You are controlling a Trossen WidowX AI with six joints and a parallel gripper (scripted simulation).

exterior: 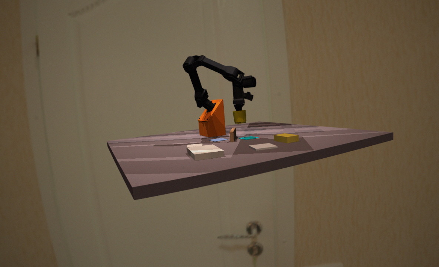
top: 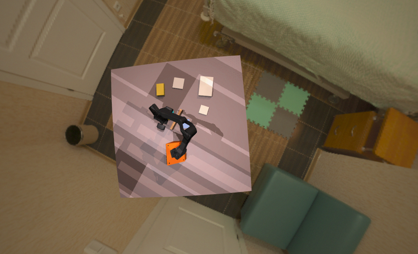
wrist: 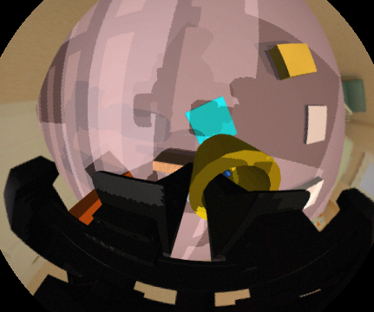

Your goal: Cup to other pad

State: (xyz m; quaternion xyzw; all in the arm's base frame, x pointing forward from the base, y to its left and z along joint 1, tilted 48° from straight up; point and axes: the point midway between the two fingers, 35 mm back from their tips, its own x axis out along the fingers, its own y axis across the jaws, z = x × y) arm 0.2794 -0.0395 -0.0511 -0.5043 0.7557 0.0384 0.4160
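The cyan pad lies 13 cm below my gripper tip, 5 cm ahead of it and 2 cm to the left of it. Also, from my gripper tip: wooden block (10 cm below, 5 cm to the right, 1 cm behind); then light blue pad (13 cm below, 12 cm to the right, 6 cm behind); then yellow cup (2 cm to the right, 2 cm ahead).
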